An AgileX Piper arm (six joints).
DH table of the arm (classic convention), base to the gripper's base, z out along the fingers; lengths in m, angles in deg. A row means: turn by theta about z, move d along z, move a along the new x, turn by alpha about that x. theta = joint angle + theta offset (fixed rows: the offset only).
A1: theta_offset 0, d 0.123, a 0, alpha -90
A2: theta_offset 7.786, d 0, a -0.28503, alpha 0
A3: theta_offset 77.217, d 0, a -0.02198, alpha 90
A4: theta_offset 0, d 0.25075, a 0, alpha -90
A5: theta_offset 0, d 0, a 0, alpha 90
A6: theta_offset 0, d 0.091, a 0, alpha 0
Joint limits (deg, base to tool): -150..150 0..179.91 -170..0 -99.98..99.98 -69.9..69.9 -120..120
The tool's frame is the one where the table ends.
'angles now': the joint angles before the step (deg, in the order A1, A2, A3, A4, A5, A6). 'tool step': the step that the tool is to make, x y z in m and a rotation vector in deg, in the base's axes. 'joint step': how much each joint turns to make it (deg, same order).
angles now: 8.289, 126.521, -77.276, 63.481, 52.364, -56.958
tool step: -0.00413, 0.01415, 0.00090, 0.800, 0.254, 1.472
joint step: 1.932, 0.000, 0.001, 0.917, 0.277, -0.001
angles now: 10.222, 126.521, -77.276, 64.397, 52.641, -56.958
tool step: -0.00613, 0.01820, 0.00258, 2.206, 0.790, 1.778
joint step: 2.339, -0.001, 0.001, 2.199, 1.247, -0.245
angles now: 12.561, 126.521, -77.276, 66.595, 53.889, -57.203
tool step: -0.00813, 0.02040, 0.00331, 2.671, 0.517, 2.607
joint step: 2.653, -0.001, 0.001, 2.565, 1.674, -1.017
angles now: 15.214, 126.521, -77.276, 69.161, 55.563, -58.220
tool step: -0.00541, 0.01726, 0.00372, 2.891, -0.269, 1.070
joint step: 2.213, -0.001, 0.002, 3.651, 0.658, -1.642
